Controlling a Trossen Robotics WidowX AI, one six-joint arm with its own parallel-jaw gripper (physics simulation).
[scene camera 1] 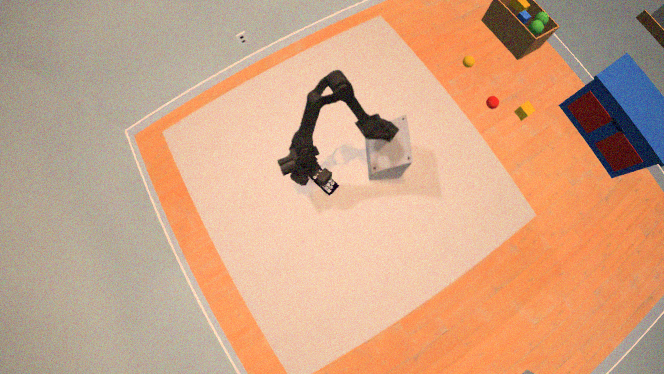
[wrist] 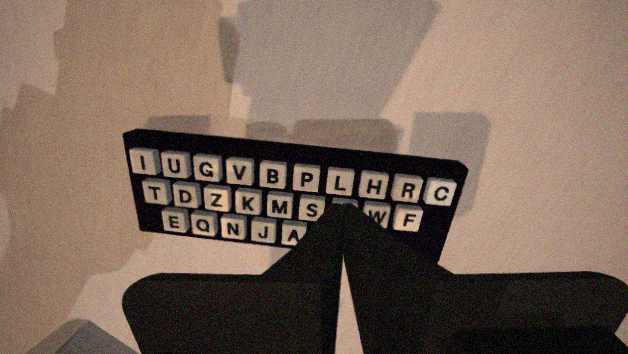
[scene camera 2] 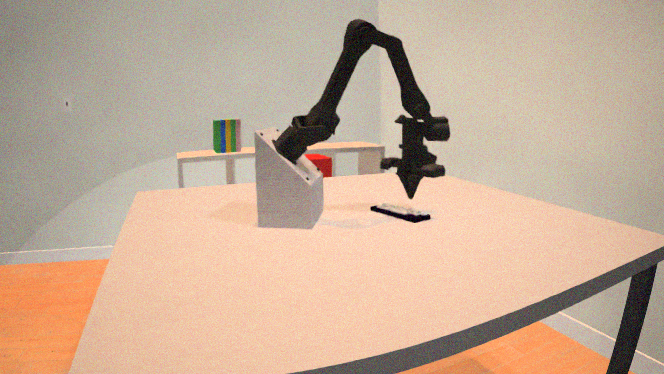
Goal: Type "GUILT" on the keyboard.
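Pixels of known places: gripper, fingertip midpoint: (scene camera 1: pixel 311 172) (wrist: pixel 341 213) (scene camera 2: pixel 410 198); arm's base, origin of the base link: (scene camera 1: pixel 389 131) (scene camera 2: pixel 283 152).
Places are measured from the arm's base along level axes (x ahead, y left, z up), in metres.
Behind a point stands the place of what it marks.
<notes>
A small black keyboard (scene camera 1: pixel 330 188) @(x 0.293, y -0.052, z -0.164 m) (scene camera 2: pixel 400 213) @(x 0.259, y -0.151, z -0.167 m) (wrist: pixel 295 155) @(x 0.310, y -0.129, z -0.168 m) with white letter keys lies flat on the table. In the wrist view the G key (wrist: pixel 206 170) @(x 0.302, y -0.084, z -0.163 m), U key (wrist: pixel 174 165) @(x 0.304, y -0.067, z -0.163 m), I key (wrist: pixel 143 161) @(x 0.306, y -0.051, z -0.163 m) and L key (wrist: pixel 340 181) @(x 0.299, y -0.153, z -0.163 m) are in the top row, and the T key (wrist: pixel 155 192) @(x 0.288, y -0.054, z -0.163 m) is at the left of the middle row. My gripper (scene camera 2: pixel 410 197) @(x 0.298, y -0.152, z -0.134 m) (wrist: pixel 341 213) @(x 0.298, y -0.152, z -0.134 m) is shut and empty, pointing down above the keyboard, apart from it in the second scene view. In the wrist view its tips cover the middle-row key between S and W, below L, and fingers hide part of the bottom row.
The arm's grey wedge base (scene camera 1: pixel 390 172) @(x 0.103, y 0.101, z -0.073 m) (scene camera 2: pixel 287 200) @(x -0.020, y -0.044, z -0.110 m) stands beside the keyboard on the pale table (scene camera 1: pixel 350 280) @(x 0.528, y 0.259, z -0.181 m) (scene camera 2: pixel 300 285) @(x -0.197, y -0.354, z -0.180 m). Beyond the table are a box of toys (scene camera 1: pixel 510 32), a blue bin unit (scene camera 1: pixel 635 100) and a low shelf (scene camera 2: pixel 210 154) with books (scene camera 2: pixel 226 136).
</notes>
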